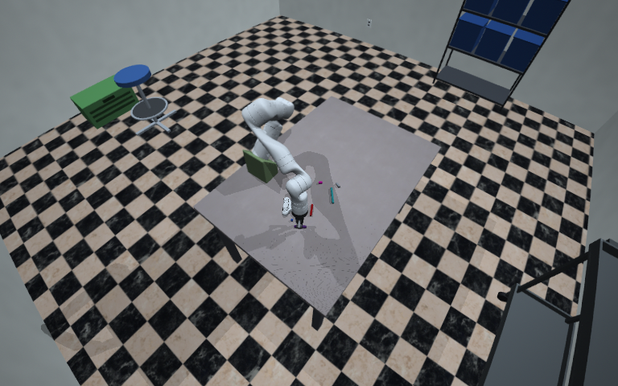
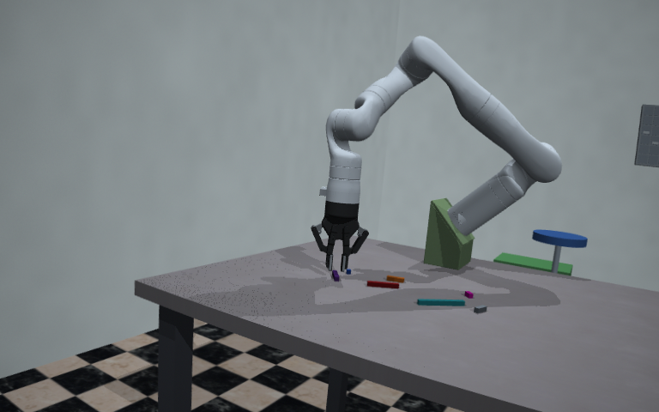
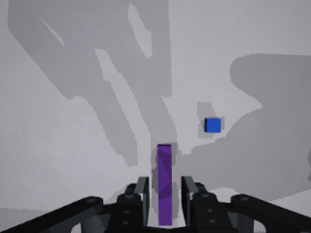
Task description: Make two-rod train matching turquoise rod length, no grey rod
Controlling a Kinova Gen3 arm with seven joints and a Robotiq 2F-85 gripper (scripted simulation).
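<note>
Right now my hand is 3 cm above the purple rod. Round my hand: small blue rod 6 cm behind, 3 cm below; red rod 11 cm to the left, 3 cm below, 3 cm behind; orange rod 10 cm to the left, 10 cm behind, 3 cm below.
</note>
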